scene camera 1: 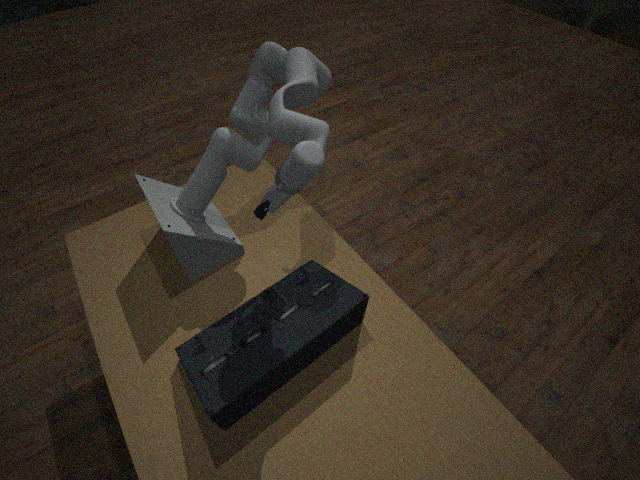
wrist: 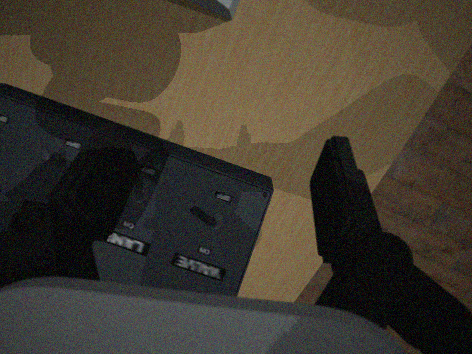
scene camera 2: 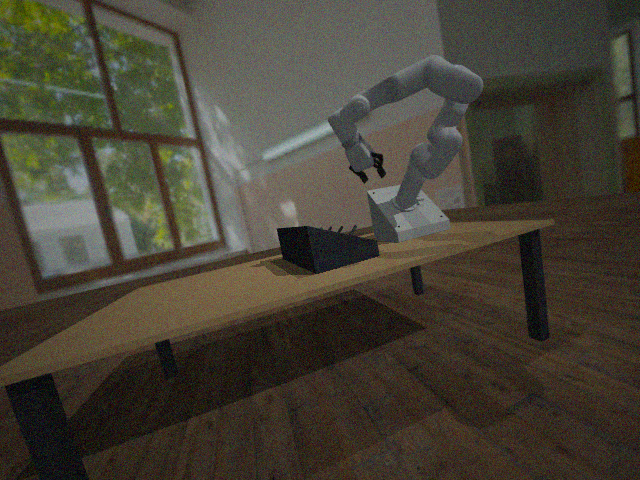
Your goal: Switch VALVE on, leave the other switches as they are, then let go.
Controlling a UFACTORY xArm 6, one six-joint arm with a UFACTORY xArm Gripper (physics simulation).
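Frame: origin at the arm's base, x ahead, y left, z up, level; millimetres.
Seen in the pictures: gripper, between the fingertips: (scene camera 1: 268, 206) (wrist: 222, 152) (scene camera 2: 374, 178); arm's base, origin of its link: (scene camera 1: 187, 211) (scene camera 2: 403, 203).
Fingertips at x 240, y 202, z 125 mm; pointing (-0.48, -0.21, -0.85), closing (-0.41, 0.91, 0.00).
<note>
Pixels of each thing's top centre, then the offset from my fingertips to it. "spot": a spot on its surface instead. Level surfaces: height alone.
- OFF mark, a spot on its surface: (wrist: 223, 196) spot: dx +122, dy +29, dz -219 mm
- VALVE label, centre of its top: (wrist: 198, 269) (scene camera 1: 321, 288) dx +226, dy +44, dz -172 mm
- neighbouring switch's label, centre of its top: (wrist: 121, 242) (scene camera 1: 289, 311) dx +242, dy -75, dz -172 mm
- wooden table, height of its surface: dz -293 mm
The dark switch box (scene camera 1: 289, 356) (scene camera 2: 330, 253) (wrist: 250, 220) stands on the table with its sloped face up. The VALVE switch is at the box's end by the table edge; its dark lever (wrist: 203, 215) shows between the OFF mark (wrist: 223, 196) and the ON mark (wrist: 204, 250), above the VALVE label (wrist: 199, 267). I cannot tell which way this lever leans. My gripper (scene camera 1: 262, 209) (scene camera 2: 373, 177) (wrist: 222, 152) is open and empty, high above the box and towards the arm's base. In the wrist view its fingers stand wide to either side of the VALVE switch.
The neighbouring switch's label (wrist: 128, 243) is partly legible, and its lever is lost in shadow. The other switches lie further along the box. The arm's base block (scene camera 1: 204, 253) (scene camera 2: 408, 222) stands behind the box on the wooden table (scene camera 1: 439, 408) (scene camera 2: 155, 310).
</note>
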